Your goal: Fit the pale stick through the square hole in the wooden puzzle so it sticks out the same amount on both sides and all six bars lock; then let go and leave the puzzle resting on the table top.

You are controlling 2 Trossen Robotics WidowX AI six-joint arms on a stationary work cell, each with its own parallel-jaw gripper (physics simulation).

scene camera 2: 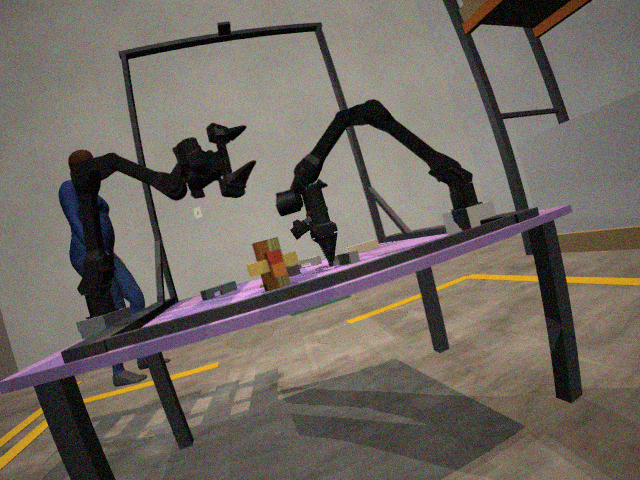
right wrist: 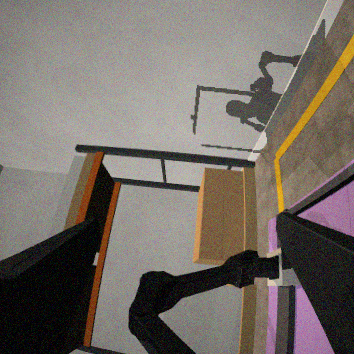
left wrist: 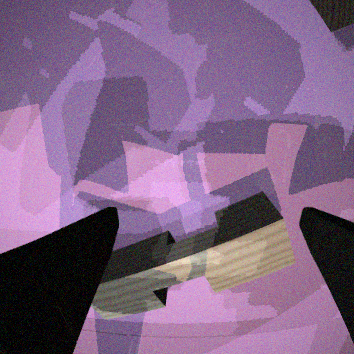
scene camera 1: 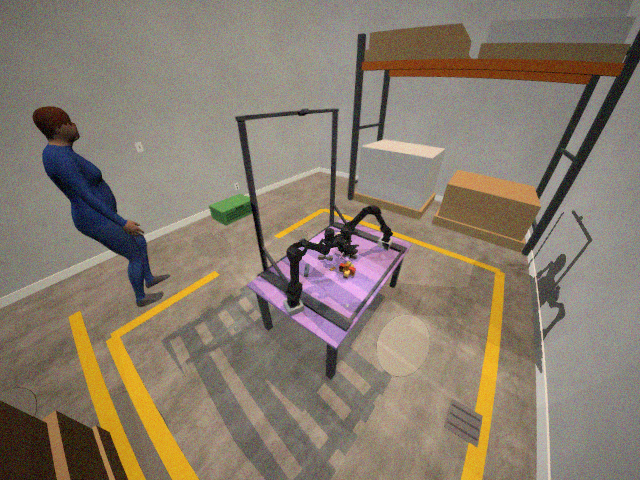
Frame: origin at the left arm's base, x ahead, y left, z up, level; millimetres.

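Seen in the pictures: left gripper, between the fingertips: [scene camera 2: 330,260] [left wrist: 211,217] [scene camera 1: 345,255]; right gripper, between the fingertips: [scene camera 2: 249,143] [right wrist: 189,225] [scene camera 1: 358,239]; left arm's base, origin of its link: [scene camera 2: 466,207] [right wrist: 273,267] [scene camera 1: 385,239]; right arm's base, origin of its link: [scene camera 2: 103,314] [scene camera 1: 293,303].
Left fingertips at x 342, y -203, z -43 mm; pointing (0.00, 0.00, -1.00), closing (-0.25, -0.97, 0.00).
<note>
Pixels of each thing's top centre, then the offset from my left fingertips to it. Level surfaces: height alone.
- pale stick, centre of its top: [left wrist: 176,283] [scene camera 2: 341,253] 27 mm back, 23 mm left, 11 mm up
- grey block, centre of its top: [scene camera 2: 217,286] 313 mm ahead, 157 mm right, 11 mm up
- purple table, height of its surface: 2 mm up
- grey piece, centre of its top: [scene camera 2: 304,259] 5 mm back, 283 mm right, 11 mm up
The pale stick [left wrist: 250,257] [scene camera 2: 348,256] lies on the table, notched in the middle and partly shadowed. My left gripper [left wrist: 211,217] [scene camera 2: 330,262] is open and empty, pointing down low over the stick; one finger covers the stick's left end in the left wrist view. The wooden puzzle [scene camera 2: 269,264] [scene camera 1: 347,268], in orange, brown, red and yellow, stands on the table left of that gripper in scene camera 2. Its square hole cannot be made out. My right gripper [scene camera 2: 250,144] [right wrist: 189,225] is open and empty, high above the table. In scene camera 1 the grippers overlap.
A grey block [scene camera 2: 218,290] lies left of the puzzle on the purple table [scene camera 2: 413,248], and another grey piece [scene camera 2: 310,260] lies behind it. A dark rail [scene camera 2: 206,314] runs along the table's near edge. A dark frame [scene camera 2: 268,33] rises over the back. A person [scene camera 1: 93,196] stands beyond the table.
</note>
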